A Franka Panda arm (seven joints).
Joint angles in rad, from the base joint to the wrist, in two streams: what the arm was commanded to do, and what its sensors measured. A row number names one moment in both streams.
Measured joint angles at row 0: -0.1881, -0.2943, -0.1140, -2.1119, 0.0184, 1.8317, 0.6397
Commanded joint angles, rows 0 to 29: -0.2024, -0.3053, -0.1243, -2.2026, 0.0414, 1.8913, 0.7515; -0.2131, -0.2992, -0.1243, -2.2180, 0.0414, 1.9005, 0.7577; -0.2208, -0.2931, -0.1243, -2.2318, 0.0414, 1.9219, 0.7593; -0.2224, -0.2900, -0.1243, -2.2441, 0.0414, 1.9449, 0.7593; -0.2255, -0.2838, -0.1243, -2.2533, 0.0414, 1.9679, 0.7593; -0.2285, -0.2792, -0.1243, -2.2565, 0.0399, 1.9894, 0.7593; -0.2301, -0.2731, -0.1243, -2.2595, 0.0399, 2.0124, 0.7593; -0.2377, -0.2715, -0.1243, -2.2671, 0.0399, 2.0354, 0.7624; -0.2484, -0.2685, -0.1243, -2.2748, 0.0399, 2.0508, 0.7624; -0.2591, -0.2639, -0.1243, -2.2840, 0.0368, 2.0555, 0.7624; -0.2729, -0.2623, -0.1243, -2.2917, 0.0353, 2.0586, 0.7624; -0.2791, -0.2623, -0.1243, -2.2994, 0.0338, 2.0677, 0.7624; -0.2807, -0.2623, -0.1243, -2.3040, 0.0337, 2.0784, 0.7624; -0.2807, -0.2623, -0.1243, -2.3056, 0.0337, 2.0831, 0.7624; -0.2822, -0.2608, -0.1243, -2.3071, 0.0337, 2.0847, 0.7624; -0.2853, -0.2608, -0.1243, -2.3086, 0.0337, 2.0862, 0.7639; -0.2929, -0.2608, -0.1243, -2.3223, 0.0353, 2.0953, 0.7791; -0.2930, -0.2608, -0.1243, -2.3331, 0.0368, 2.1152, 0.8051; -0.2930, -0.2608, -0.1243, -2.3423, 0.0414, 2.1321, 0.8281; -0.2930, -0.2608, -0.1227, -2.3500, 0.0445, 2.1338, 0.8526; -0.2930, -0.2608, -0.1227, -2.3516, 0.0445, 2.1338, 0.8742; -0.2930, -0.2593, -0.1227, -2.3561, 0.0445, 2.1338, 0.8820; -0.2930, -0.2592, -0.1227, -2.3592, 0.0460, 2.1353, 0.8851; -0.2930, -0.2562, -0.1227, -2.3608, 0.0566, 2.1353, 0.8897; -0.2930, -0.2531, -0.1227, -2.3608, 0.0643, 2.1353, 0.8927; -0.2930, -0.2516, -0.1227, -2.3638, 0.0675, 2.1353, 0.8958; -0.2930, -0.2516, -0.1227, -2.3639, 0.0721, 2.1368, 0.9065; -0.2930, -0.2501, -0.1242, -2.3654, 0.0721, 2.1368, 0.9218; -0.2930, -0.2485, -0.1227, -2.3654, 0.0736, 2.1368, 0.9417; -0.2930, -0.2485, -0.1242, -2.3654, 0.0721, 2.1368, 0.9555
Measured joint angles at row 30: -0.2811, -0.2495, -0.1356, -2.3486, 0.0560, 2.1105, 0.9087
